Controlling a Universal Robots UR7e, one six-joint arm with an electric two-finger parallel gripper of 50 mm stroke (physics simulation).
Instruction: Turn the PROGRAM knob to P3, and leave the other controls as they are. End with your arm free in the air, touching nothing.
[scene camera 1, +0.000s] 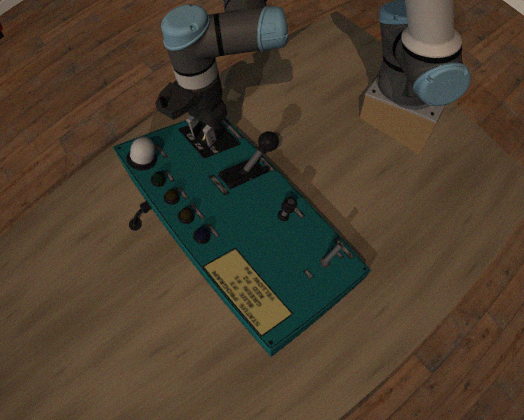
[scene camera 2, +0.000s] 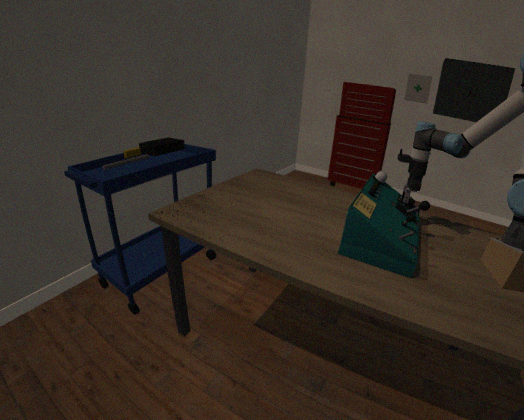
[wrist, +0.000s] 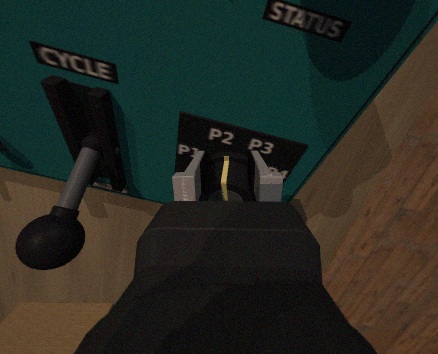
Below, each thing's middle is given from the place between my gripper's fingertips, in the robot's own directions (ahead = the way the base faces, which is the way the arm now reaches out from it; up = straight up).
I see the black-balled cycle lever (wrist: 50, 241) 6 cm behind my hand, 11 cm to the left of it and 2 cm above it.
